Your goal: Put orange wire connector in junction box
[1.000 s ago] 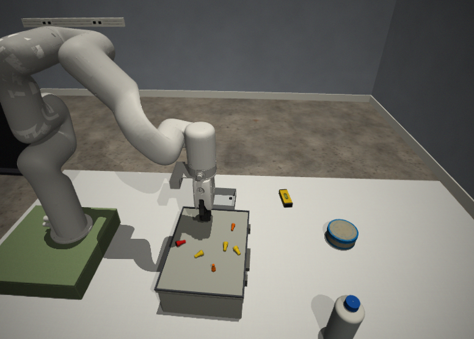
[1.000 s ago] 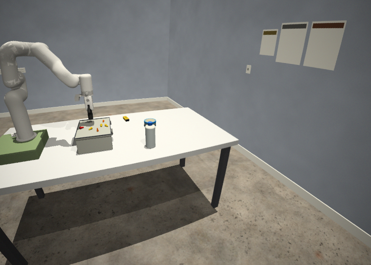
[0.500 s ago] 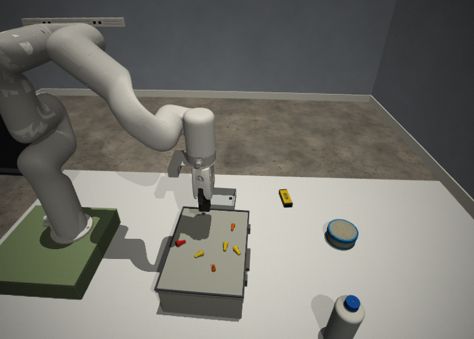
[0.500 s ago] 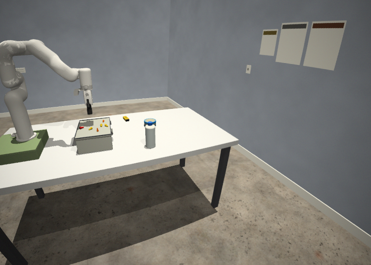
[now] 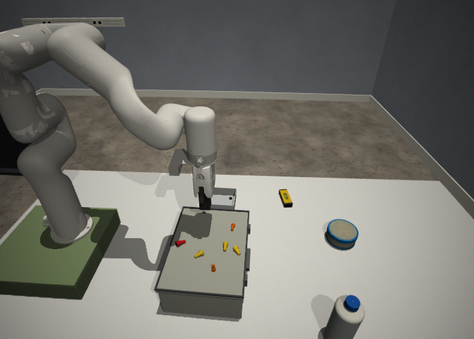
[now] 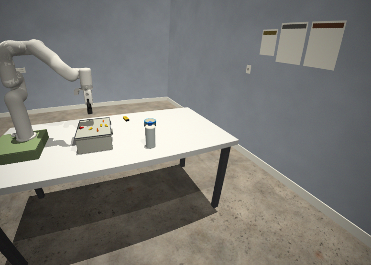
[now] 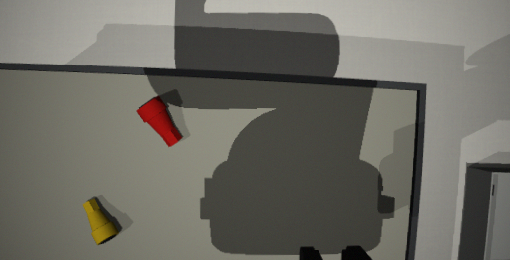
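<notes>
My hand is 220 mm to the right of the steel junction box, 200 mm above it and 20 mm short of it. The rest, counted from my hand: yellow spirit level: 270 mm ahead, 250 mm to the left, 190 mm below; red wire connector: 80 mm to the right, 80 mm below, 60 mm behind; grey tool case: 120 mm below, 80 mm to the right, 20 mm ahead.
</notes>
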